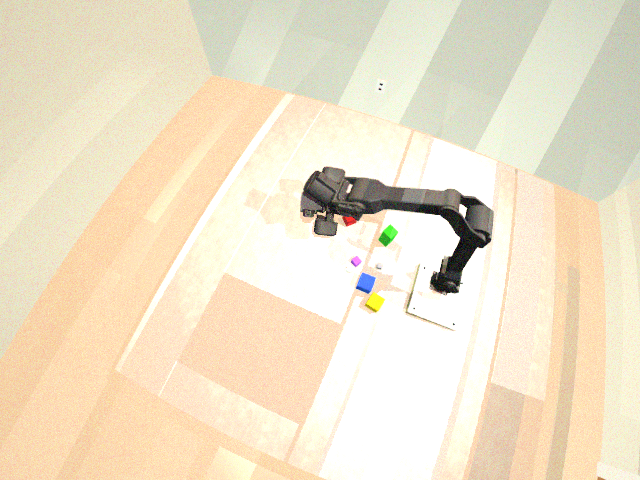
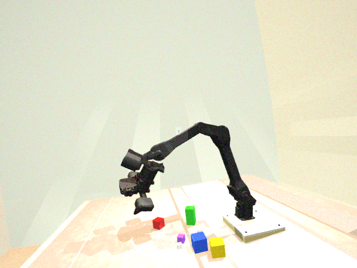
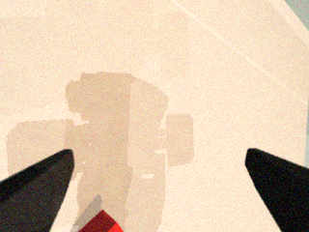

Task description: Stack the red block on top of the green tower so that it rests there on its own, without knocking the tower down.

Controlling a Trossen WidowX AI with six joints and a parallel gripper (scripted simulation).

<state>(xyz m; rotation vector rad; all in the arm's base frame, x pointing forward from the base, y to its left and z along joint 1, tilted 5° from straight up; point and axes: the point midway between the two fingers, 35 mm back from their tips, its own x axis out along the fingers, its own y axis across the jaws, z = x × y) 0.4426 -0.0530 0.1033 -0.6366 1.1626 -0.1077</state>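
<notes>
Right now the red block is 10 cm behind my gripper tip, 4 cm to the right of it and 12 cm below it. Also, from my gripper tip: blue block: 22 cm behind, 16 cm to the left, 11 cm below; then yellow block: 27 cm behind, 20 cm to the left, 11 cm below; then small purple block: 17 cm behind, 10 cm to the left, 12 cm below.
</notes>
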